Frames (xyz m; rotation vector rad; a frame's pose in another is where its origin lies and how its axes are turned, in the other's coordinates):
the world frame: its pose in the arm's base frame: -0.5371 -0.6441 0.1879 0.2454 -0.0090 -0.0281
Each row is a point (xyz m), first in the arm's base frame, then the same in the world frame.
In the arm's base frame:
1: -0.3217 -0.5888 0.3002
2: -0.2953 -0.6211 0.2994
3: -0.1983 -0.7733 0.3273
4: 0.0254 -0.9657 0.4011
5: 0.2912 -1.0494 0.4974
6: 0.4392 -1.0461 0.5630
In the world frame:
1: 0.2143 0.0867 0.0928
2: 0.2416 0.0559 0.0996
3: 0.3432 -0.0823 0.1624
4: 0.5727 -0.2450 0.2779
5: 0.8414 -0.2957 0.3884
6: 0.9896 -0.2726 0.4494

